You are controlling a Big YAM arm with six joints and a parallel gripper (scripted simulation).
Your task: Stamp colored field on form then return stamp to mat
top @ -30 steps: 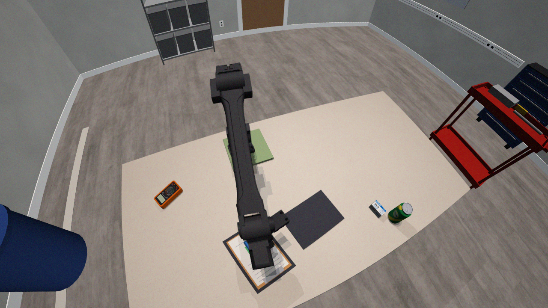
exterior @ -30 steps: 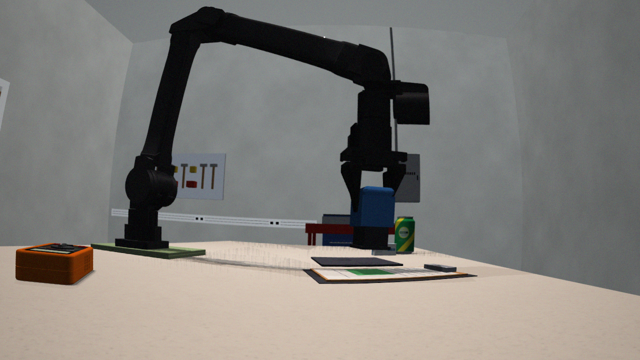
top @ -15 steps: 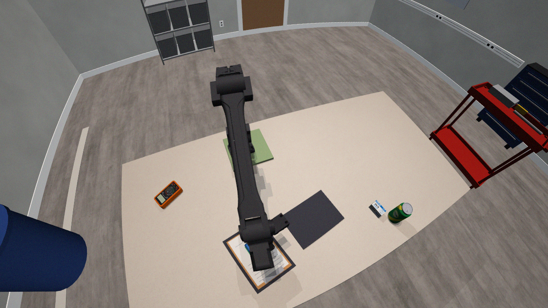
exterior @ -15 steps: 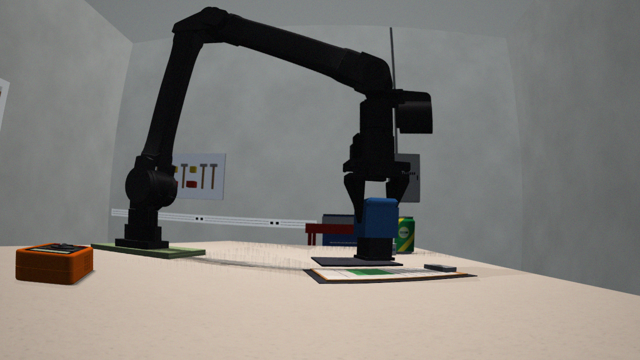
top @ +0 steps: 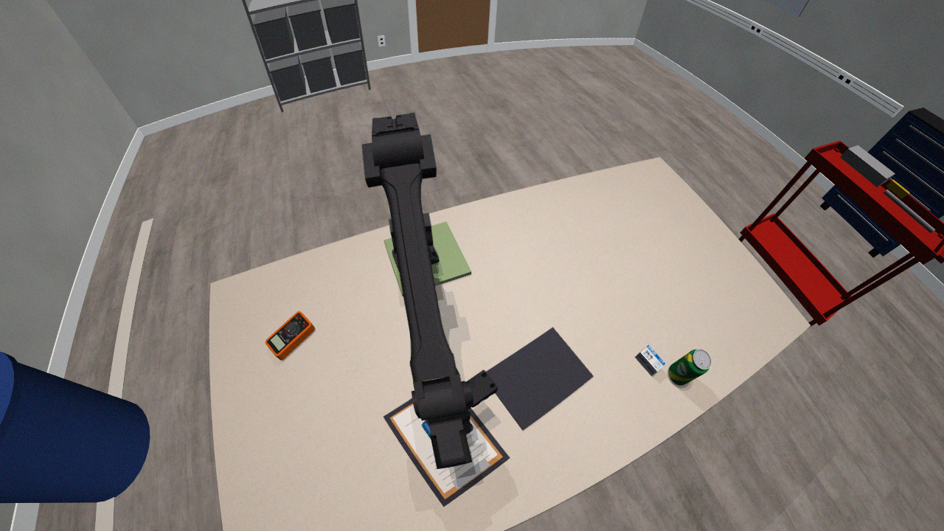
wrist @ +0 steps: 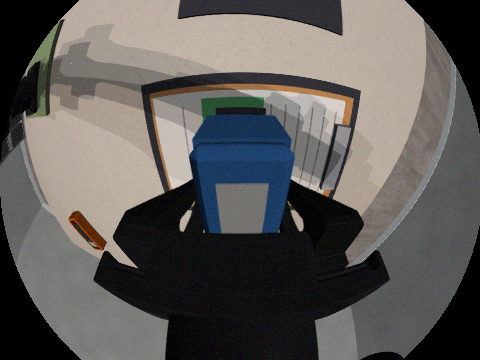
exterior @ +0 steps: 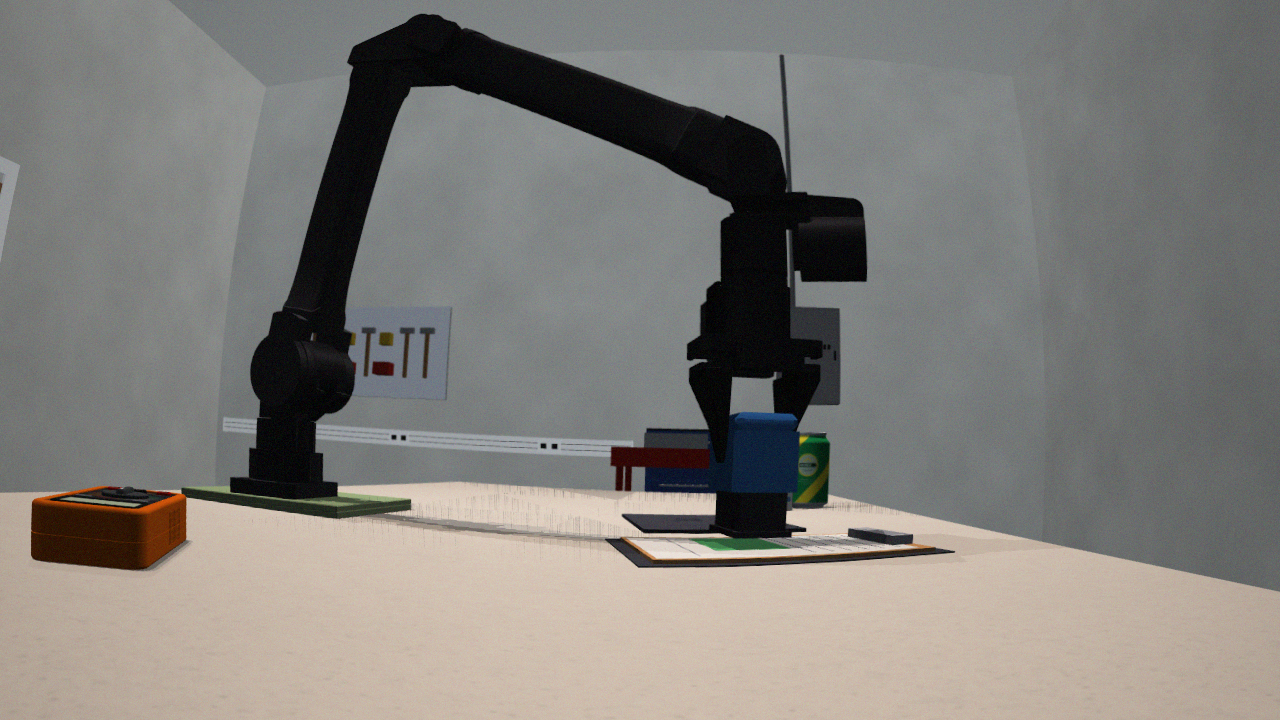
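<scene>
My gripper is now 50 mm above the stamp base. Round my hand: dark mat 260 mm to the left, 80 mm below, 30 mm behind; clipboard 80 mm below, 30 mm ahead; blue stamp 20 mm below.
</scene>
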